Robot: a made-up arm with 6 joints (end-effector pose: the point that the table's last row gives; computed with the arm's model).
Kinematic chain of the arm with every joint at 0, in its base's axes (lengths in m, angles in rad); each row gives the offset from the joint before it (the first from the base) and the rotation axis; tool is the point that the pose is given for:
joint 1: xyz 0 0 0.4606 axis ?
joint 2: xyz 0 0 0 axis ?
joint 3: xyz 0 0 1.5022 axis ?
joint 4: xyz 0 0 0 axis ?
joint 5: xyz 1.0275 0 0 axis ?
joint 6: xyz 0 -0.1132 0 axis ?
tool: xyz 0 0 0
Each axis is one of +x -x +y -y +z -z.
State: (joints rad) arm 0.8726 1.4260 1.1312 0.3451 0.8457 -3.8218
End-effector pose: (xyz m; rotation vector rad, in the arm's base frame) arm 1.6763 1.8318 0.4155 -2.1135 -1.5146 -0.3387
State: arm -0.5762 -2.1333 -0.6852 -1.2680 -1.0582 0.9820
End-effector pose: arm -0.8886 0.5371 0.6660 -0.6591 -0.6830 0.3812
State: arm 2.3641 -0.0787 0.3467 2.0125 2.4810 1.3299
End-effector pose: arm -0.5867 0.5096 2.4754 -1.7330 1.8027 0.2964
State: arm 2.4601 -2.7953 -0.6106 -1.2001 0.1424 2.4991
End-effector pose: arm 0.8145 -0.6079 -0.0518 1.3193 -0.9883 0.3879
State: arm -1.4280 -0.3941 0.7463 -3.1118 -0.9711 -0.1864
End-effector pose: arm 0.0914 0.1597 2.7800 1.0059 -0.6212 1.6023
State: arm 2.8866 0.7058 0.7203 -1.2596 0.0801 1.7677
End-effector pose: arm -1.9298 0.5389 1.5111 -0.0646 -0.7124 2.7187
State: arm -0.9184 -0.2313 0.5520 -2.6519 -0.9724 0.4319
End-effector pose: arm 0.3351 -0.2741 2.6101 0.9867 -0.8358 1.1211
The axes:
joint 1: +z
joint 2: +y
joint 3: -y
joint 4: -x
joint 5: -y
joint 6: -x

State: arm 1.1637 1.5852 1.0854 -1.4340 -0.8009 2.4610
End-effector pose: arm 0.9447 2.1519 -0.1519 -0.8103 -0.3551 2.0850
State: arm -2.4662 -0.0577 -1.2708 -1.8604 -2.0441 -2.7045
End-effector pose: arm -0.1136 -0.1325 0.9599 -1.0193 -0.0646 -1.1325
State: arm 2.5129 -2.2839 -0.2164 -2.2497 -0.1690 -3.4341
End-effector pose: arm 1.2105 -0.9681 0.4232 1.9508 -1.1546 0.8687
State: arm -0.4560 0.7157 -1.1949 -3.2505 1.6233 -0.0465
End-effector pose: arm 0.6374 -0.1873 0.6214 0.5328 -0.0391 2.5407
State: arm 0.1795 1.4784 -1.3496 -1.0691 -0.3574 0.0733
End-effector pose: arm 0.4897 0.0335 0.3766 0.2748 2.7445 -1.3849
